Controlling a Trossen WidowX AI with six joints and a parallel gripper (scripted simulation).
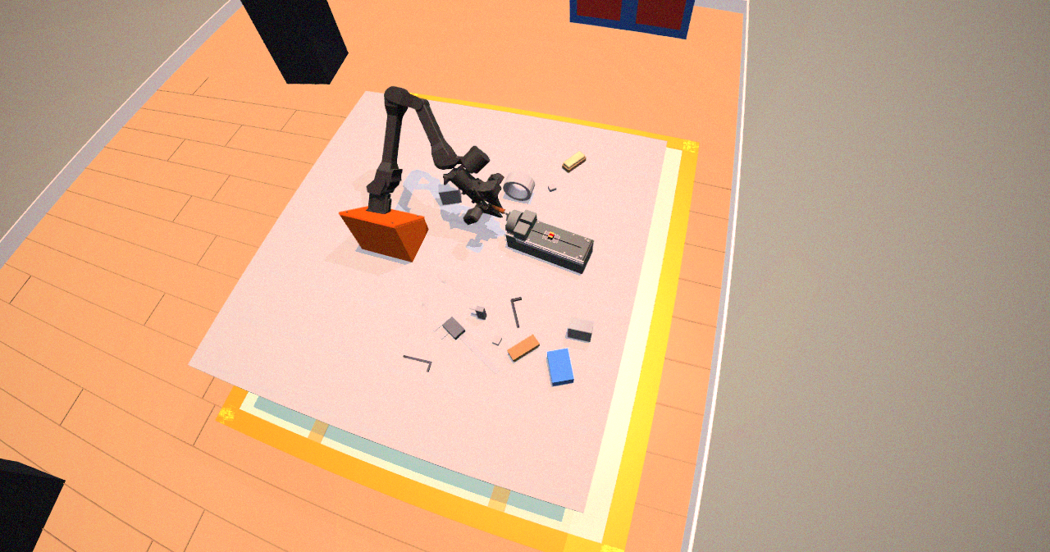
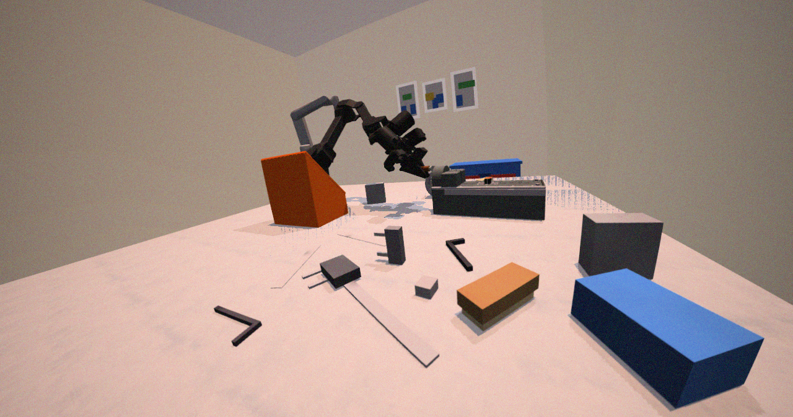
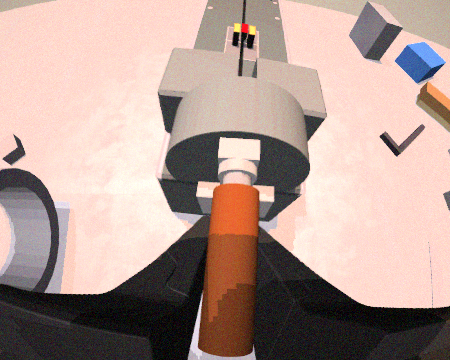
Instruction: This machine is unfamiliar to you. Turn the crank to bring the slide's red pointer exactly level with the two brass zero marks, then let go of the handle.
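My gripper tip is now 20 mm below the crank handle and 20 mm past it. Round my gripper tip: red pointer: 160 mm ahead, 50 mm to the right, 10 mm below; then blue block: 440 mm to the right, 240 mm ahead, 80 mm below.
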